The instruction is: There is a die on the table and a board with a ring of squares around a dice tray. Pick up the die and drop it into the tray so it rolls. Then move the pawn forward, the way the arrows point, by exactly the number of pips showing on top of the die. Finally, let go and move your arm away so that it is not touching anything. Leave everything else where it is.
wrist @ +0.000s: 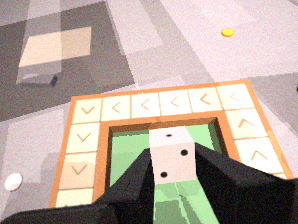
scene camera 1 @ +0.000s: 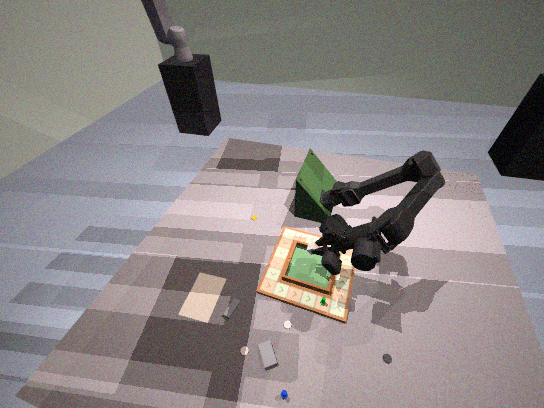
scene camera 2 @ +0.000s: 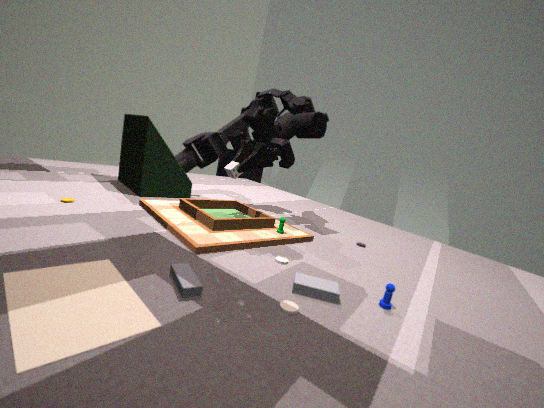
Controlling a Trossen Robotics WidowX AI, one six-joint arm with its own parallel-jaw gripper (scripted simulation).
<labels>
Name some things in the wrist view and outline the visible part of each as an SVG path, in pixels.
My gripper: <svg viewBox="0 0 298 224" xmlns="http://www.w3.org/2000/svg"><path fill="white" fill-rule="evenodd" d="M150 148L144 149L121 177L92 204L76 204L21 211L1 221L0 224L153 224L155 179ZM194 142L196 175L219 224L298 224L298 177L287 179L263 172Z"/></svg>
A white die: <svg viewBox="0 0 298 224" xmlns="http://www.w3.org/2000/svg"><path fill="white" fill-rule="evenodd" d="M185 126L149 130L155 184L196 180L194 141Z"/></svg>
</labels>
